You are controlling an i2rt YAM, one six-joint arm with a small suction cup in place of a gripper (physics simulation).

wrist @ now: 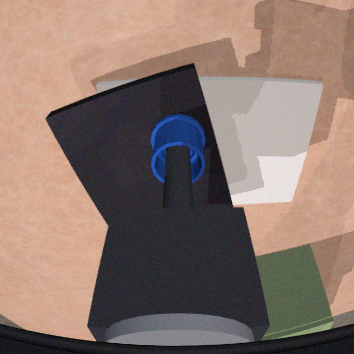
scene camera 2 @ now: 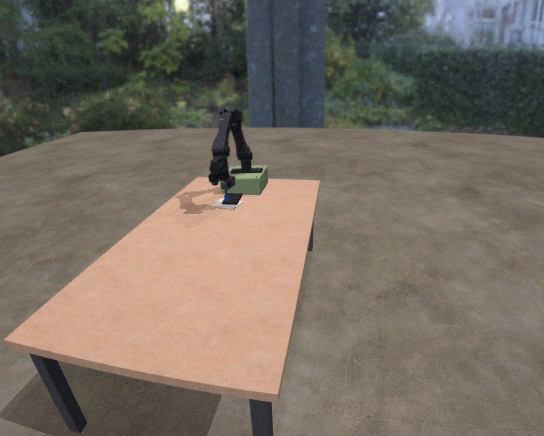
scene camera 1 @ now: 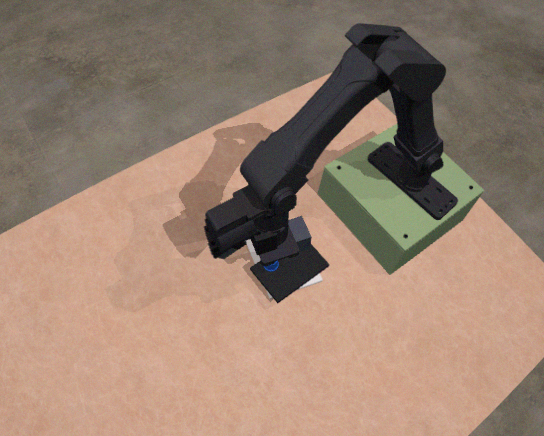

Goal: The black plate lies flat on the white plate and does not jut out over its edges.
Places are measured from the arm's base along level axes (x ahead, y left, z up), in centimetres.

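Pixels of known places: hand, tool point: (wrist: pixel 177 130) (scene camera 2: pixel 227 201) (scene camera 1: pixel 271 266); arm's base, link origin: (scene camera 2: pixel 246 171) (scene camera 1: pixel 411 180).
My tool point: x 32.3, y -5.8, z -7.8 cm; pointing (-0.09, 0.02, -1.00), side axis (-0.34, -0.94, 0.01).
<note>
Ahead of a thing's pixels: the offset from my tool point to its top centre. Level surfaces: height alone.
The black plate {dx -2.4, dy +2.5, dz +1.8 cm} (scene camera 1: pixel 299 274) (scene camera 2: pixel 233 198) (wrist: pixel 110 150) hangs from the blue suction cup of my gripper (scene camera 1: pixel 271 265) (scene camera 2: pixel 226 199) (wrist: pixel 178 132), which is shut on it near one side. It looks roughly level and a little above the white plate {dx -4.1, dy -1.2, dz -2.6 cm} (scene camera 1: pixel 314 281) (scene camera 2: pixel 219 204) (wrist: pixel 285 120), which lies on the table. The black plate is turned relative to the white one. In the wrist view it covers the white plate's left part and reaches past its left edge, while the right part shows. The gripper body hides the black plate's near end.
The green base block (scene camera 1: pixel 360 230) (scene camera 2: pixel 248 184) (wrist: pixel 292 285) under the arm stands close to the plates. The arm's shadow falls on the wooden table {dz -3.1 cm} (scene camera 1: pixel 150 350) (scene camera 2: pixel 190 280) (wrist: pixel 40 200) and partly on the white plate.
</note>
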